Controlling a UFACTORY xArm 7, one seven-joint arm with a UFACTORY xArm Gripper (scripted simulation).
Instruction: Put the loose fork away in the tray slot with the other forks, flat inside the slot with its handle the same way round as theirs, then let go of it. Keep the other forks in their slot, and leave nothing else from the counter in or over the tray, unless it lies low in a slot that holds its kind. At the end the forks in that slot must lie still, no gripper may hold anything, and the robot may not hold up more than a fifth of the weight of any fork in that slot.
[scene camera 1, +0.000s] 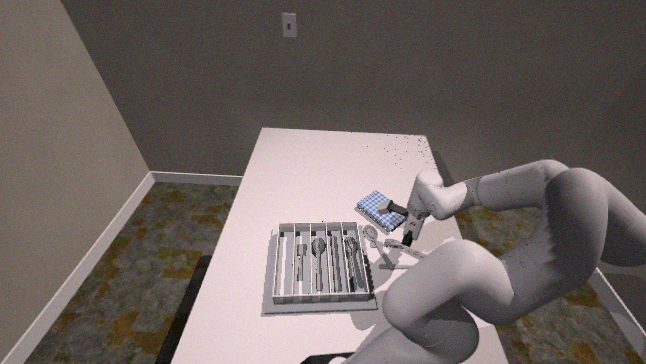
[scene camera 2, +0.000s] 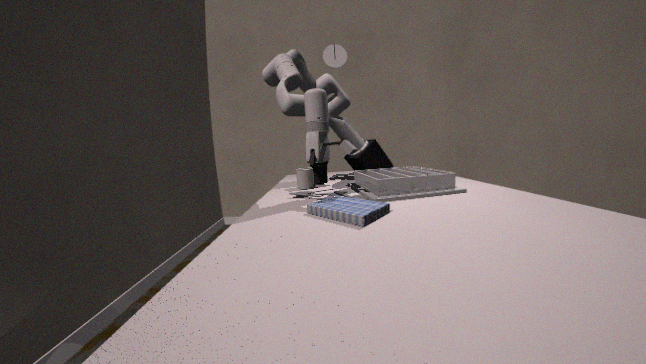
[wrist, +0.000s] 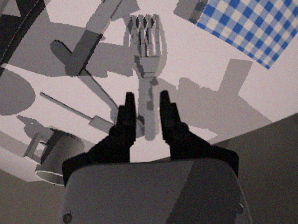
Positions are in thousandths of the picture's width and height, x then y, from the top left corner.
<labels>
gripper: scene camera 1 631, 663; scene camera 2 498, 504; wrist 495, 458
</labels>
